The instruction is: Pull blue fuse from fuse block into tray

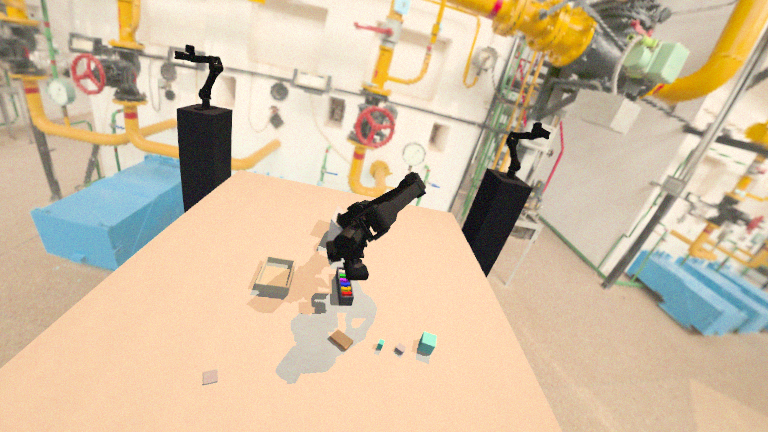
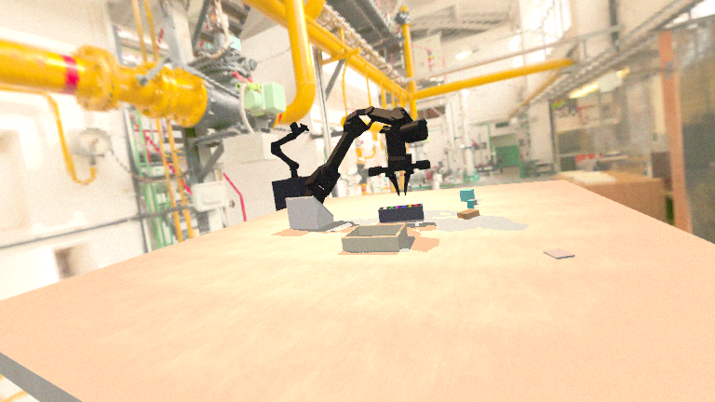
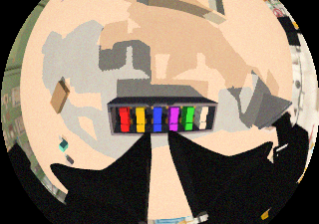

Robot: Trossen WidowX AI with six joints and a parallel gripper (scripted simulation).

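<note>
Now: gripper tip 230 mm to the left of the grey tray, 70 mm above it and 10 mm past it.
</note>
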